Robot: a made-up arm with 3 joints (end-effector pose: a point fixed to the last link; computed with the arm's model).
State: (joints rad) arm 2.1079 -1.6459 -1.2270
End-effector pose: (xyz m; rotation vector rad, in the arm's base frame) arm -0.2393 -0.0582 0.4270 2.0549 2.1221 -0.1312
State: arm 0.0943 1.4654 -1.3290
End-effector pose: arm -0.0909 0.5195 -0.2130 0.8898 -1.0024 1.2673
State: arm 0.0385 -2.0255 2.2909
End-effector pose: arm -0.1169 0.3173 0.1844 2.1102 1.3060 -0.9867
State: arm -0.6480 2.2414 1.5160
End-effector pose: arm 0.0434 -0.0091 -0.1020 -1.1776 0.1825 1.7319
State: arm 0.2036 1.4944 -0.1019
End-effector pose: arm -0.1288 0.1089 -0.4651 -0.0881 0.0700 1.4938
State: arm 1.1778 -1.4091 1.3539
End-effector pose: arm -0.2551 -0.0052 -0.3920 0.0166 0.2575 -1.5144
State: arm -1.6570 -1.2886 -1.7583
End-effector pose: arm -0.0837 0.0773 -0.2652 0.1413 -0.3001 -1.5966
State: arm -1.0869 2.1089 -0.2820
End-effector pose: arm -0.2243 0.5423 0.0715 0.9234 -1.3038 1.8115
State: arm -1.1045 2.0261 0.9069
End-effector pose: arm -0.0384 0.2568 -0.1662 -0.1549 -0.4700 1.7872
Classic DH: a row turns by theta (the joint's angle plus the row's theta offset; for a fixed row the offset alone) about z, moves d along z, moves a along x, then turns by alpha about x. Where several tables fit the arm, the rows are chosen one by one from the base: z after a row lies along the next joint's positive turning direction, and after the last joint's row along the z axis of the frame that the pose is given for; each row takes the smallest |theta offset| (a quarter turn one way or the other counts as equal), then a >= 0, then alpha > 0; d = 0 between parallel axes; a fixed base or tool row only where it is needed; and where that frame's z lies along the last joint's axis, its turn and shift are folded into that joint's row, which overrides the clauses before.
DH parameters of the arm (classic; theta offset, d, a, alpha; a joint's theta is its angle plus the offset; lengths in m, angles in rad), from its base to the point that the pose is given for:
base (fixed): -1.5708 0.046 0 1.5708
joint 1: 0 0.172 -0.117 -1.5708
joint 2: 1.5708 -0.106 0.072 -1.5708
joint 3: 0 -0.036 -0.014 1.5708
tool (fixed): 0 -0.373 0 0

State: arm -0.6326 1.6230 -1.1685
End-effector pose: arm -0.1574 0.5825 0.1446 1.3999 -1.3754 1.1445
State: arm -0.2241 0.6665 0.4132
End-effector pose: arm -0.2210 0.1301 -0.3777 0.0753 0.3216 0.6968
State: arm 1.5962 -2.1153 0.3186
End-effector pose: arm -0.1727 -0.4604 -0.1277 -0.6232 -1.3964 -1.6319
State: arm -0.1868 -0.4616 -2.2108
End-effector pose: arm 0.1518 -0.1024 0.1340 -0.4018 -2.1141 -0.4525
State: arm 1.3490 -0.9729 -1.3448
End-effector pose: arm 0.0416 -0.2556 0.2555 -1.7010 -1.6988 0.1502
